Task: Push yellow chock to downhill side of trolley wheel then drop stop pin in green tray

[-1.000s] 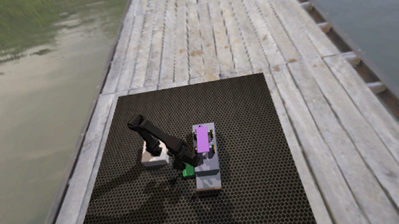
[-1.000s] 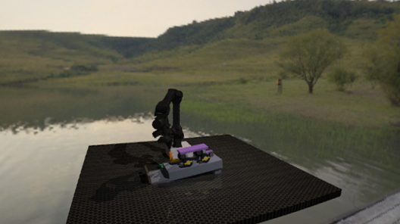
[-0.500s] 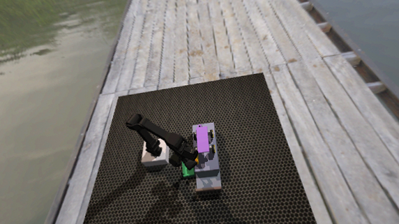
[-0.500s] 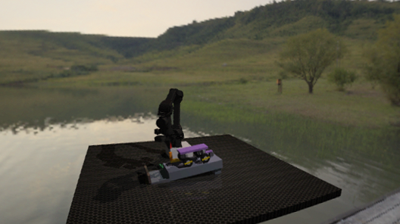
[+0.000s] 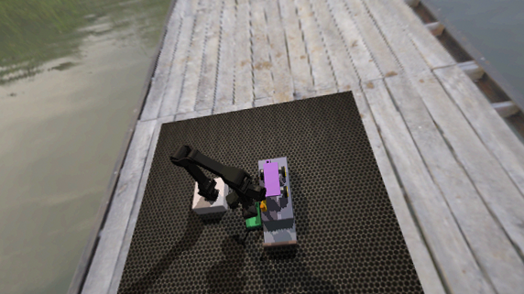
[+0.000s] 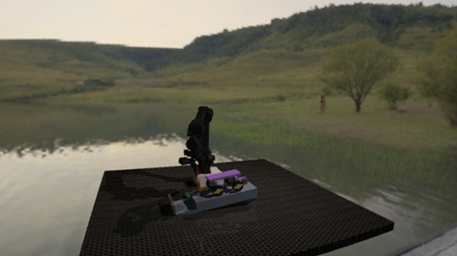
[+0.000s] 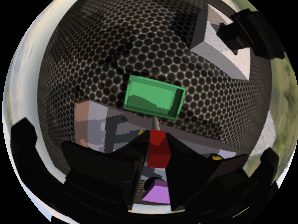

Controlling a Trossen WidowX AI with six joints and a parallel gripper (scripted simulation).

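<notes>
The yellow chock is 40 mm ahead of my gripper tip, 20 mm to the left of it and 50 mm below it. The rest, counted from my gripper tip: red-headed stop pin (right at my gripper tip); then purple trolley (80 mm ahead, 130 mm to the left, 20 mm below); then grey ramp (80 mm ahead, 130 mm to the left, 90 mm below).
</notes>
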